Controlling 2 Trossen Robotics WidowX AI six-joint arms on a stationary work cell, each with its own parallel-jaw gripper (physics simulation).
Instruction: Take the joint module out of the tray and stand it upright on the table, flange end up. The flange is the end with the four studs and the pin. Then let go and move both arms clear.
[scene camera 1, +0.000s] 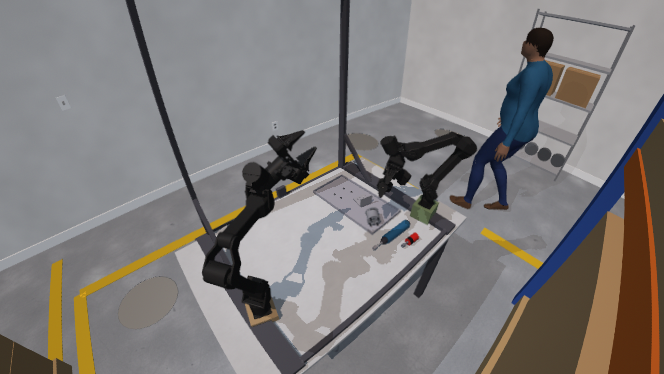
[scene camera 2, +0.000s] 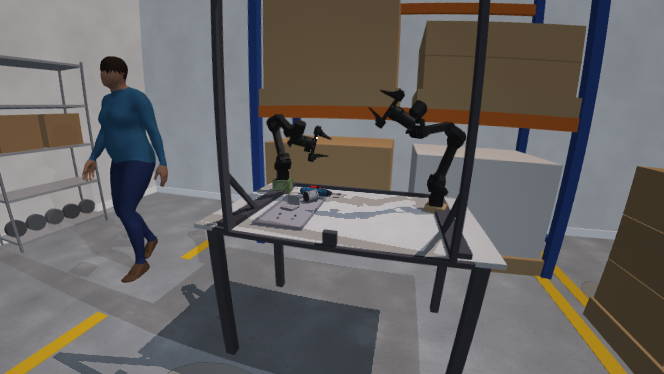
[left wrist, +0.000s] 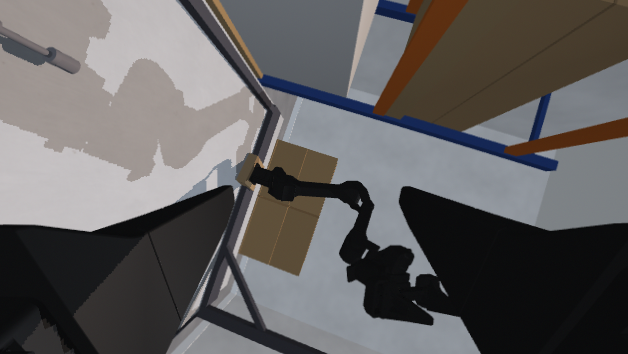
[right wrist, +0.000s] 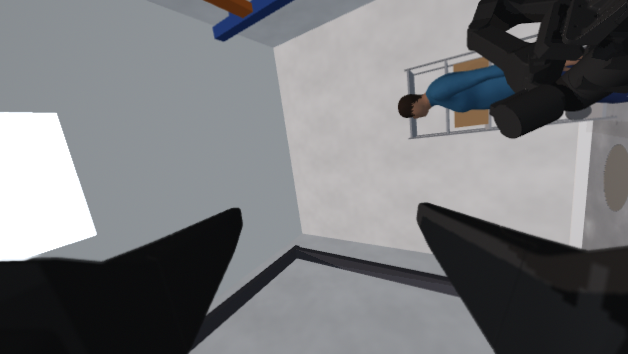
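Seen in the pictures: left gripper, between the fingertips: (scene camera 1: 383, 191) (scene camera 2: 330, 147) (left wrist: 318, 194); right gripper, between the fingertips: (scene camera 1: 310, 139) (scene camera 2: 374, 98) (left wrist: 450, 318) (right wrist: 328, 213); left arm's base, origin of its link: (scene camera 1: 426, 203) (scene camera 2: 282, 178); right arm's base, origin of its link: (scene camera 1: 260, 308) (scene camera 2: 436, 204) (left wrist: 255, 174).
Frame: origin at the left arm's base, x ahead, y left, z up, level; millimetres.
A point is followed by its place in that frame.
Observation:
The grey joint module (scene camera 1: 372, 216) @[x 230, y -164, z -15 mm] (scene camera 2: 310, 195) @[x 207, y -208, z -30 mm] lies on its side at one end of the flat grey tray (scene camera 1: 325, 190) @[x 175, y -501, z -73 mm] (scene camera 2: 270, 218) @[x 68, y -445, z -73 mm]. Which end is the flange is too small to tell. My left gripper (scene camera 1: 391, 186) @[x 293, y -99, z 207 mm] (scene camera 2: 328, 147) @[x 293, y -99, z 207 mm] is open and empty, well above the table near the module's end of the tray; the joint module does not show in the left wrist view. My right gripper (scene camera 1: 310, 140) @[x 507, y -259, z 456 mm] (scene camera 2: 375, 100) @[x 507, y -259, z 456 mm] (right wrist: 328, 213) @[x 507, y -259, z 456 mm] is open and empty, raised high over the table.
An upright grey bracket (scene camera 1: 366, 200) @[x 133, y -262, z -38 mm] (scene camera 2: 293, 199) @[x 132, y -269, z -36 mm] stands in the tray beside the module. A blue tool (scene camera 1: 395, 232) @[x 228, y -37, z -39 mm] and a red tool (scene camera 1: 412, 238) @[x 206, y 40, z -43 mm] lie near the tray. Dark frame posts (scene camera 1: 344, 75) @[x -52, y -567, z 491 mm] (scene camera 2: 218, 100) @[x -58, y -600, z 428 mm] rise at the table edges. A person (scene camera 1: 530, 100) (scene camera 2: 127, 125) (right wrist: 460, 92) is beyond the left arm.

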